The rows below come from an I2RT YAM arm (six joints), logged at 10 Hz.
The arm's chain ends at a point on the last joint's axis. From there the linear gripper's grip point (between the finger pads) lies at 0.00 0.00 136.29 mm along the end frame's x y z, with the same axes.
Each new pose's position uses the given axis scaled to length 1; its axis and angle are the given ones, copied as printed.
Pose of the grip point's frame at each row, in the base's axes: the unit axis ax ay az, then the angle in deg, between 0 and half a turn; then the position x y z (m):
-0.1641 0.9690 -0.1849 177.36 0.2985 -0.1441 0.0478
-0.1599 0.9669 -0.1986 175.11 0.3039 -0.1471 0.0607
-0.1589 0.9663 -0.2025 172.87 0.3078 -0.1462 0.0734
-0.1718 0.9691 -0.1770 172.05 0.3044 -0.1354 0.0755
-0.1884 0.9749 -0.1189 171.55 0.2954 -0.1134 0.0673
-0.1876 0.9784 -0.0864 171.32 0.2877 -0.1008 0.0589
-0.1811 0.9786 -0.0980 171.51 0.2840 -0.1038 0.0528
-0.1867 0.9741 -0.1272 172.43 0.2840 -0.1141 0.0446
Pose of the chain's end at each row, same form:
-0.1641 0.9690 -0.1849 177.36 0.2842 -0.0963 0.1746
-0.1599 0.9669 -0.1986 175.11 0.2840 -0.0967 0.1858
-0.1589 0.9663 -0.2025 172.87 0.2827 -0.0958 0.1975
-0.1718 0.9691 -0.1770 172.05 0.2779 -0.0921 0.2020
-0.1884 0.9749 -0.1189 171.55 0.2698 -0.0858 0.1983
-0.1876 0.9784 -0.0864 171.32 0.2632 -0.0817 0.1916
-0.1811 0.9786 -0.0980 171.51 0.2595 -0.0814 0.1850
-0.1867 0.9741 -0.1272 172.43 0.2601 -0.0838 0.1753

